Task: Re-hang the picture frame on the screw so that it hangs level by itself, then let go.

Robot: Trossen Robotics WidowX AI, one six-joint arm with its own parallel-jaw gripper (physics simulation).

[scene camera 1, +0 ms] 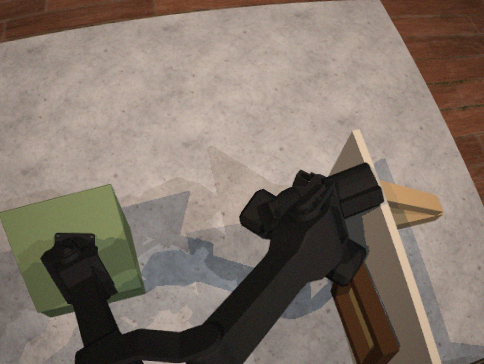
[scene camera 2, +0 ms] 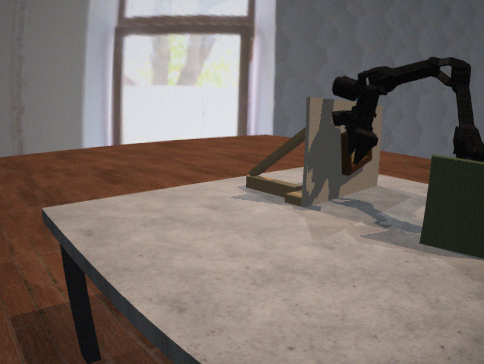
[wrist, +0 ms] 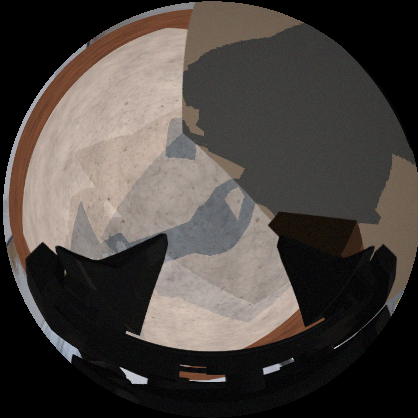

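Pixels of known places: gripper, between the fingertips: [scene camera 2: 352, 159] [wrist: 224, 241]; arm's base, origin of its link: [scene camera 1: 75, 251] [scene camera 2: 469, 185].
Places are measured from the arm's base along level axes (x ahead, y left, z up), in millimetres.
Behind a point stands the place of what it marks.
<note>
The brown wooden picture frame [scene camera 1: 391, 345] @(y -198, x 447, z 100 mm) [scene camera 2: 346, 161] @(y -70, x 426, z -18 mm) [wrist: 317, 234] @(y -58, x 423, z 33 mm) is up at the face of the upright beige board [scene camera 1: 350, 152] @(y 82, x 431, z 133 mm) [scene camera 2: 369, 176] @(y -284, x 476, z -92 mm) [wrist: 240, 22], above the table. Its left side looks upright in scene camera 2, but its lower edge slants up to the right; I cannot tell whether it is level. My gripper [scene camera 2: 358, 150] @(y -24, x 369, z 1 mm) [wrist: 224, 241] @(y -24, x 369, z 1 mm) is open and empty, in front of the board and close beside the frame. In the wrist view, the right finger overlaps the frame's near part; contact is unclear. The screw does not show, and the arm hides the frame's upper part from above.
A green block [scene camera 1: 112, 240] @(y 15, x 62, z 2 mm) [scene camera 2: 455, 205] @(y 74, x 2, z -35 mm) stands on the grey table [scene camera 1: 200, 90] @(y 413, x 226, z -135 mm) [scene camera 2: 200, 260] @(y 511, x 280, z -135 mm) [wrist: 100, 100] @(y 333, x 352, z -135 mm) by the arm's base. Wooden braces [scene camera 1: 412, 197] @(y 59, x 591, z -3 mm) [scene camera 2: 277, 152] @(y 77, x 576, z -5 mm) support the board from behind. The board's side edge is near the wrist.
</note>
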